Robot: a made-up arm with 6 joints. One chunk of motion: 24 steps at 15 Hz.
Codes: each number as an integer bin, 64 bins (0 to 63) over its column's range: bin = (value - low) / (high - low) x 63, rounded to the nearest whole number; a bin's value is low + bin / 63 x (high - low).
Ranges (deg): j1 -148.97..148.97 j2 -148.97..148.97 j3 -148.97..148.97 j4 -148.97..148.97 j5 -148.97..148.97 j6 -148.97..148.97
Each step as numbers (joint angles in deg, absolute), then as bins.
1 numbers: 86.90 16.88 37.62 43.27 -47.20 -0.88
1 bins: 50 35 39 41 22 31
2 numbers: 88.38 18.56 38.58 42.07 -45.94 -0.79
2 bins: 50 35 40 40 22 31
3 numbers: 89.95 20.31 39.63 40.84 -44.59 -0.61
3 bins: 51 36 40 40 22 31
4 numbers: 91.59 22.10 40.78 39.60 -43.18 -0.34
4 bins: 51 36 40 40 22 31
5 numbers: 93.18 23.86 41.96 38.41 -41.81 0.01
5 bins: 51 37 40 40 23 32
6 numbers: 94.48 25.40 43.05 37.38 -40.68 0.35
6 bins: 51 37 41 39 23 32
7 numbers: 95.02 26.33 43.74 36.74 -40.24 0.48
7 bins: 52 37 41 39 23 32
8 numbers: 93.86 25.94 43.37 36.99 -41.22 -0.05
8 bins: 51 37 41 39 23 31
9 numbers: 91.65 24.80 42.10 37.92 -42.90 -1.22
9 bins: 51 37 40 40 22 31
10 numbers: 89.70 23.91 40.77 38.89 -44.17 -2.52
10 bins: 50 37 40 40 22 31
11 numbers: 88.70 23.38 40.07 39.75 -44.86 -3.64
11 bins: 50 36 40 40 22 31
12 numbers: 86.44 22.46 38.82 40.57 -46.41 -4.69
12 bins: 50 36 40 40 22 31
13 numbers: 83.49 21.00 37.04 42.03 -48.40 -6.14
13 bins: 49 36 39 40 21 30
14 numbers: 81.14 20.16 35.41 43.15 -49.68 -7.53
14 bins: 49 36 39 41 21 30
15 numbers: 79.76 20.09 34.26 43.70 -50.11 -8.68
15 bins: 48 36 39 41 21 30
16 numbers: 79.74 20.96 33.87 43.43 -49.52 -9.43
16 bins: 48 36 39 41 21 30
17 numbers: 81.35 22.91 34.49 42.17 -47.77 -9.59
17 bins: 49 36 39 40 21 29
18 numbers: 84.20 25.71 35.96 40.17 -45.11 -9.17
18 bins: 49 37 39 40 22 30
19 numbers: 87.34 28.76 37.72 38.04 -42.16 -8.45
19 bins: 50 38 39 40 23 30
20 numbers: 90.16 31.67 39.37 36.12 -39.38 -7.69
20 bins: 51 38 40 39 23 30
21 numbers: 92.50 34.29 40.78 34.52 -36.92 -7.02
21 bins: 51 39 40 39 24 30
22 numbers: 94.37 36.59 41.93 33.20 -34.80 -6.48
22 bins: 51 39 40 39 24 30
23 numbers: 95.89 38.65 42.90 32.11 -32.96 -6.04
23 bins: 52 40 41 38 25 30
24 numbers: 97.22 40.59 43.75 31.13 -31.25 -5.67
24 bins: 52 40 41 38 25 30
